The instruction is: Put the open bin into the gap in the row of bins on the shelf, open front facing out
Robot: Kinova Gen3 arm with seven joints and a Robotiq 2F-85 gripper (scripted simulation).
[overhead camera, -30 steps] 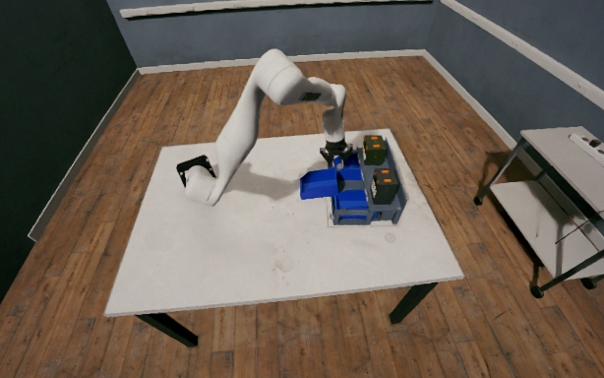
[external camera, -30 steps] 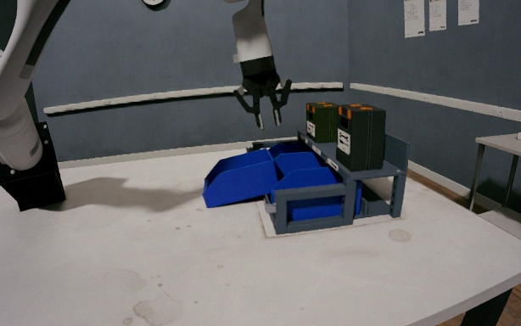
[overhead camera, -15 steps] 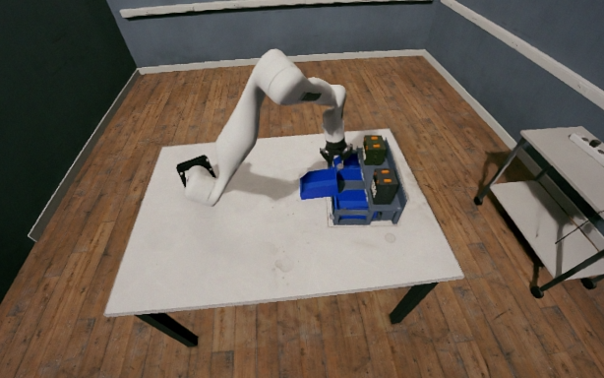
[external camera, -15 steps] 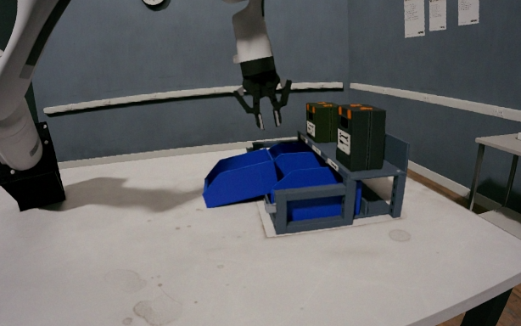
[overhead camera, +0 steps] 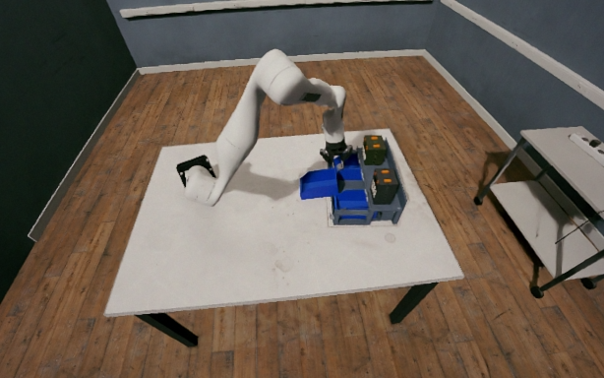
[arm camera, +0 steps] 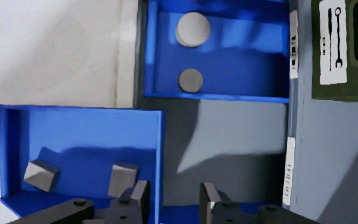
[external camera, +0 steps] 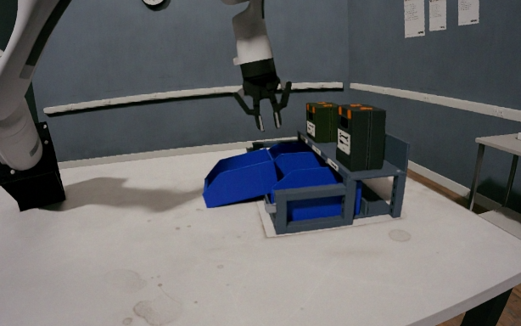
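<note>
The grey block lies 120 mm behind my hand, 20 mm to the left of it and 160 mm below it. Round my hand: grey shelf (100 mm ahead, 40 mm to the right, 110 mm below).
</note>
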